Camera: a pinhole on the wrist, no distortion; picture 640 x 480 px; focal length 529.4 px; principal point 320.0 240.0 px. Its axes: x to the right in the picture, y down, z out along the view. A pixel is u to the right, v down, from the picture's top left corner.
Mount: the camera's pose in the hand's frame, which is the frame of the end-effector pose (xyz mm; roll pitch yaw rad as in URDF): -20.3 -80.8 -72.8 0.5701 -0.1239 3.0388
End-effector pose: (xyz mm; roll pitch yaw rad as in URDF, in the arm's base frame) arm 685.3 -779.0 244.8 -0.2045 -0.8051 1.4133
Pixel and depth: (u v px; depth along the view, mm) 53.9 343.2 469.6
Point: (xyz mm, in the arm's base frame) 549.3 -790.0 671.7
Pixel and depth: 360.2 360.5 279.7
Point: 610.0 -904.7 378.2
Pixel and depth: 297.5 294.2 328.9
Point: 563.3 -874.7 416.6
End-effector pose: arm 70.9 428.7 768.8 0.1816 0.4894 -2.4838
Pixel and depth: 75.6 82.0 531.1
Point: -102.6 -29.2 894.4
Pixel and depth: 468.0 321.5 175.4
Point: 51.5 443.1 869.1
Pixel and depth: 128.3 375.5 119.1
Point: -1.2 441.6 774.8
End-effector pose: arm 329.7 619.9 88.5 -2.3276 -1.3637 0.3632
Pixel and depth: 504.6 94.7 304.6
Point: 517.0 689.6 -30.2
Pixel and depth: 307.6 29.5 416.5
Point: 661.5 686.5 78.5
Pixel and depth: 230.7 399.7 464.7
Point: 529.1 964.4 154.5
